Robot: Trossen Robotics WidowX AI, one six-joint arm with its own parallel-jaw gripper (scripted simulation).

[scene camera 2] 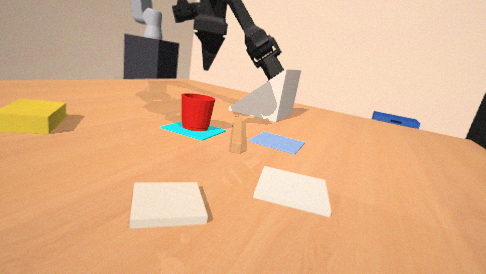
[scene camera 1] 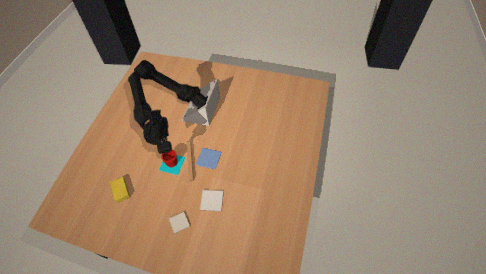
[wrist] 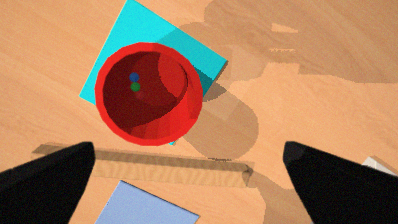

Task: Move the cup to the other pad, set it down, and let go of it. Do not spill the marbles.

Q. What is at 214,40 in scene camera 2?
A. My gripper.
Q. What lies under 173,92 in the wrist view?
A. A red cup.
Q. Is my gripper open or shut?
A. Open.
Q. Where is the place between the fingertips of my gripper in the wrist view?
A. At 191,150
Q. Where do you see a red cup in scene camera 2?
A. At 197,109
